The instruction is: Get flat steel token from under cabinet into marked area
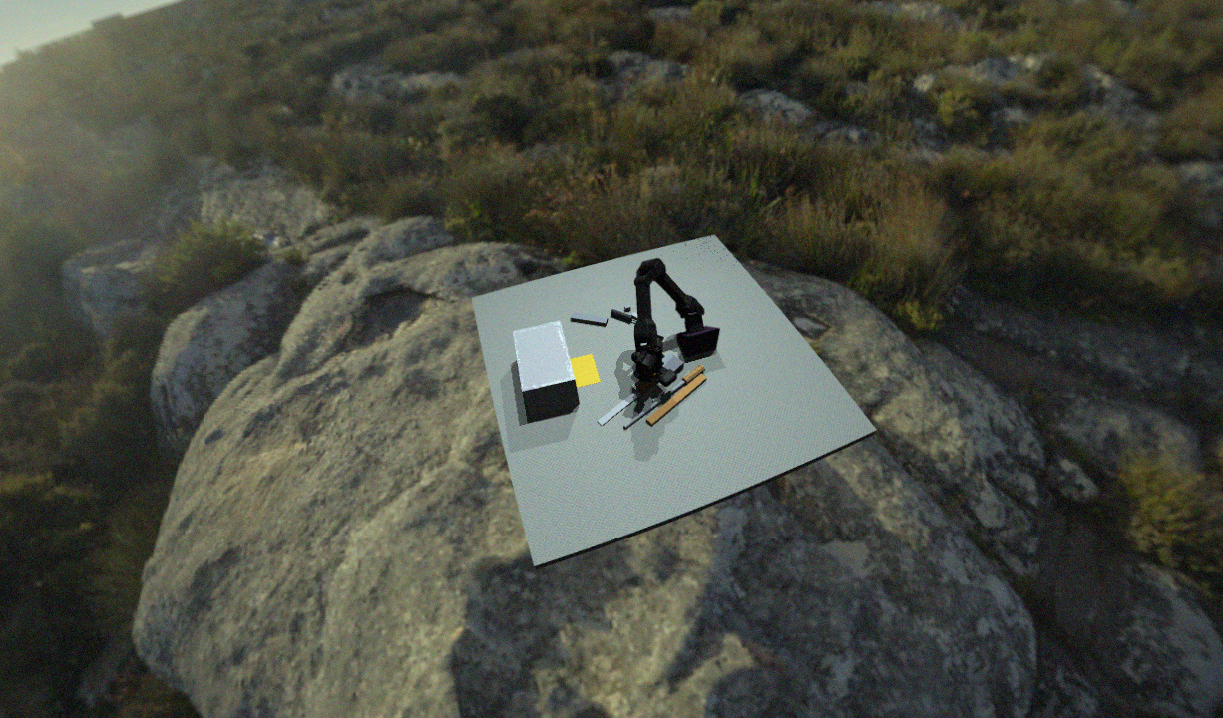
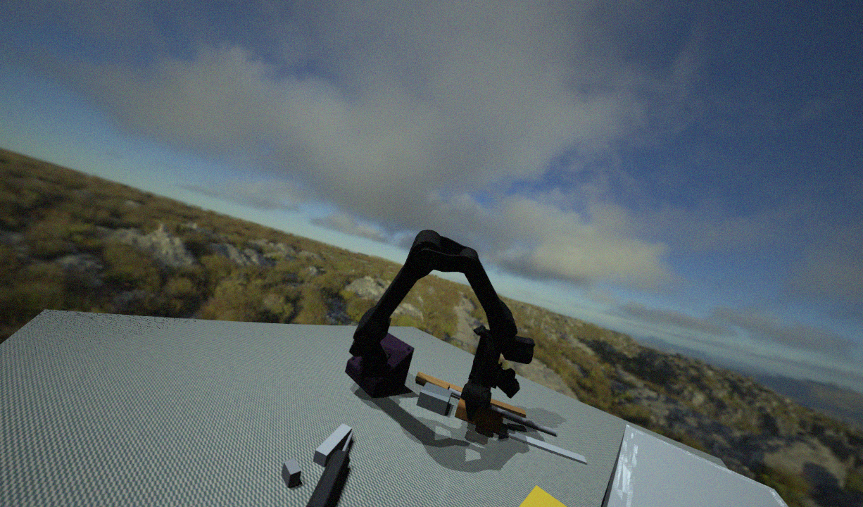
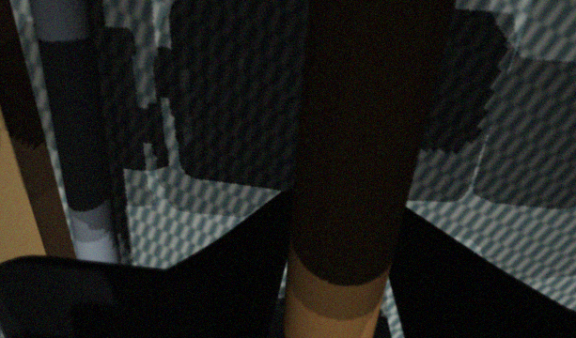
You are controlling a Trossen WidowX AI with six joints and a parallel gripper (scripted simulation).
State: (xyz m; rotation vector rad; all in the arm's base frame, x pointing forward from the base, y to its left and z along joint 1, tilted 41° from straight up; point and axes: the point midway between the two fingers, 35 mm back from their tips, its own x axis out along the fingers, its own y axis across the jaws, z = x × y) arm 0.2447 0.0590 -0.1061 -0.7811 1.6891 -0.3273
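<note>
The grey block lies 90 mm behind my gripper tip, 30 mm to the right of it and 10 mm above it. Also, from my gripper tip: grey bar 90 mm behind, 320 mm to the right; then small grey cube 70 mm behind, 400 mm to the right; then wooden stick 50 mm behind, 110 mm to the left.
</note>
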